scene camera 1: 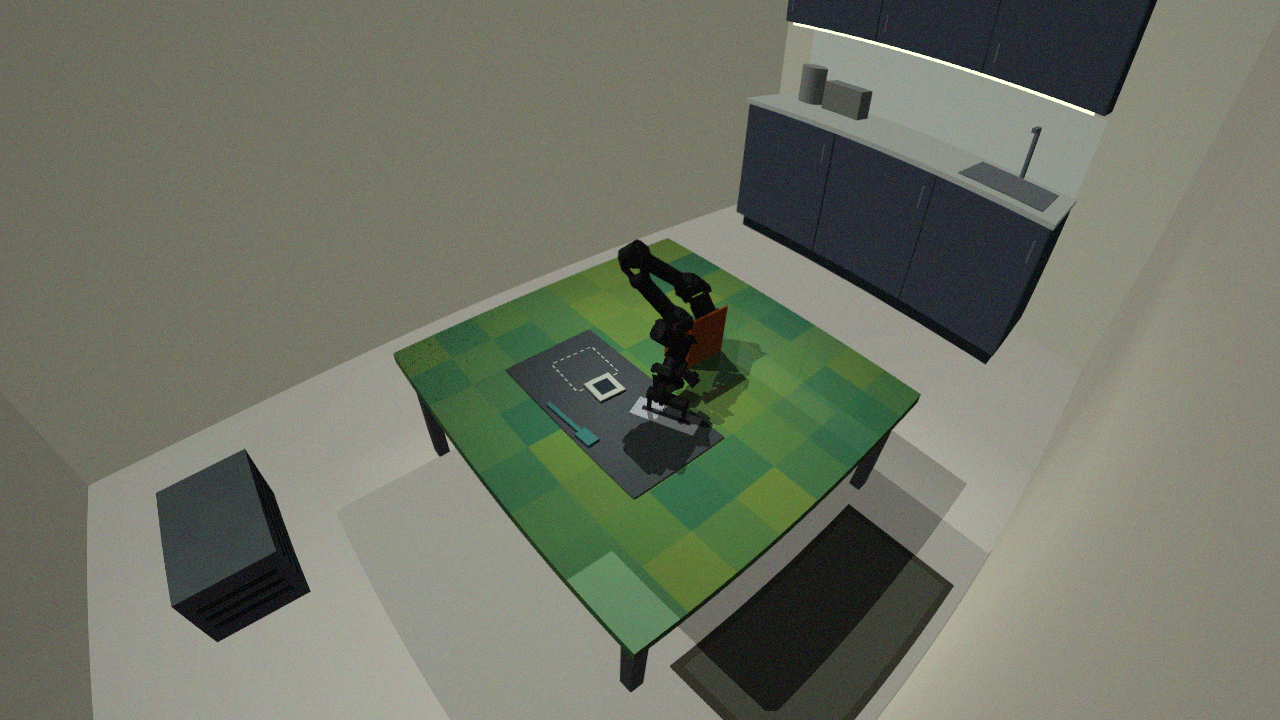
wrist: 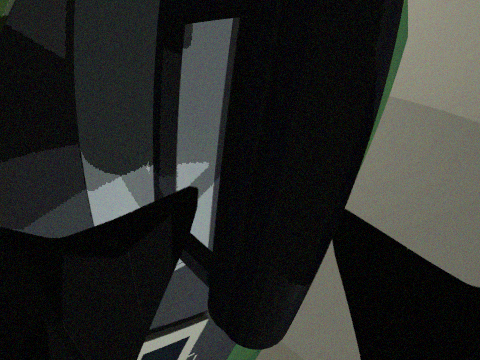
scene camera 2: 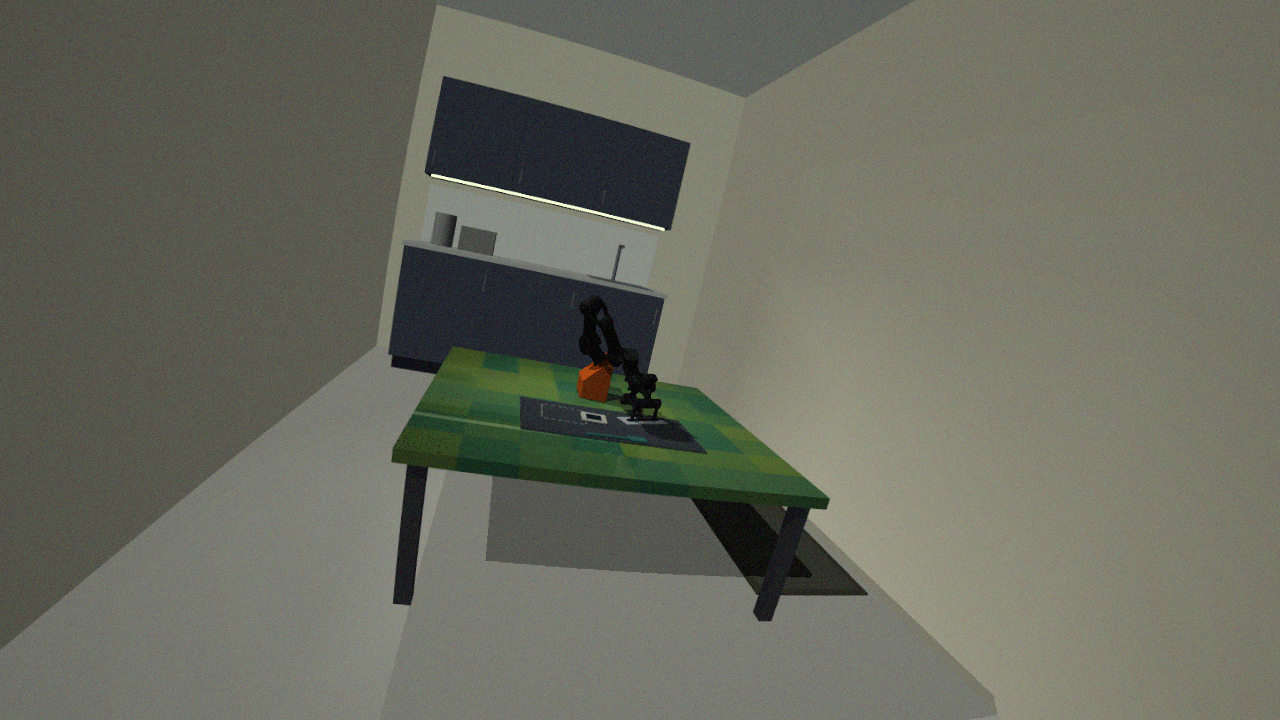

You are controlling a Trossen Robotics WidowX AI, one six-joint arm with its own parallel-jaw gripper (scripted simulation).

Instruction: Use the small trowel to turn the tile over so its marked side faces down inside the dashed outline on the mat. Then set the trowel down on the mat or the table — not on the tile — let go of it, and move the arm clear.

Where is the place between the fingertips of my gripper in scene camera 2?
644, 408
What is my gripper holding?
Nothing.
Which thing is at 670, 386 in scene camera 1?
My gripper.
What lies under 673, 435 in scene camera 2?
A dark mat.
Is my gripper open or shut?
Open.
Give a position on a dark mat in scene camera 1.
637, 453
